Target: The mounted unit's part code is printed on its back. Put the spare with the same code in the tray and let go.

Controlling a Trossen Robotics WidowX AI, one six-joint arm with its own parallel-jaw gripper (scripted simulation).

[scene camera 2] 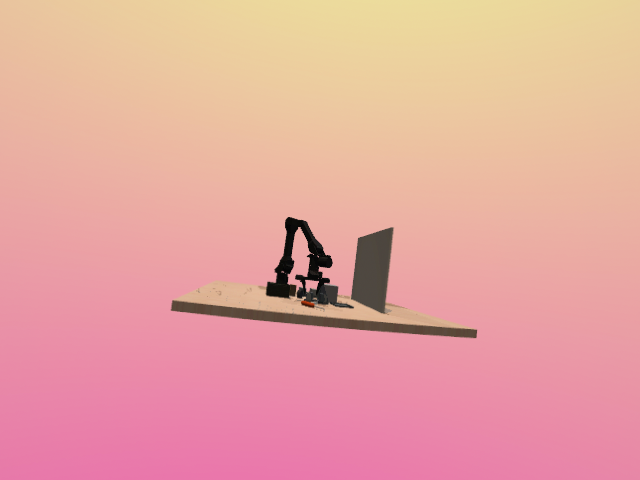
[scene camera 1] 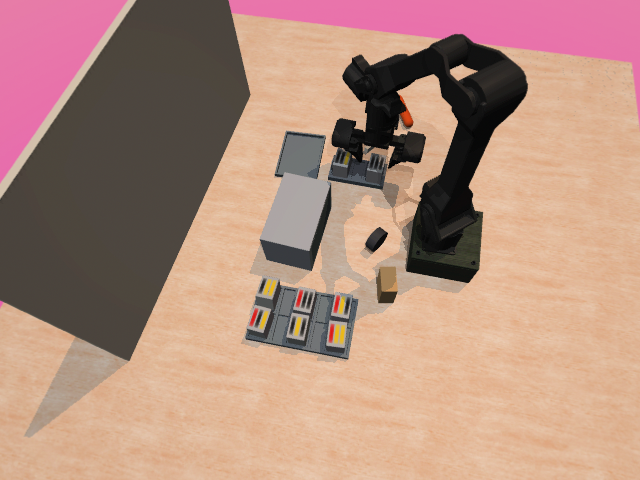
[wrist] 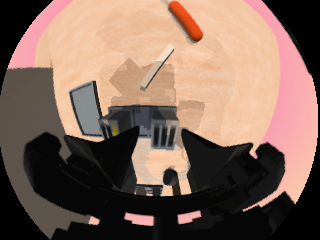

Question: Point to a grey mounted unit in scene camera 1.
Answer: At 293, 231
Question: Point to a grey tray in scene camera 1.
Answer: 301, 153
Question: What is my gripper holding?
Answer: Nothing.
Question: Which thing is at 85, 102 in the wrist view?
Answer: A grey tray.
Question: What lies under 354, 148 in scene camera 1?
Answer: My gripper.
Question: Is my gripper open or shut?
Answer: Open.
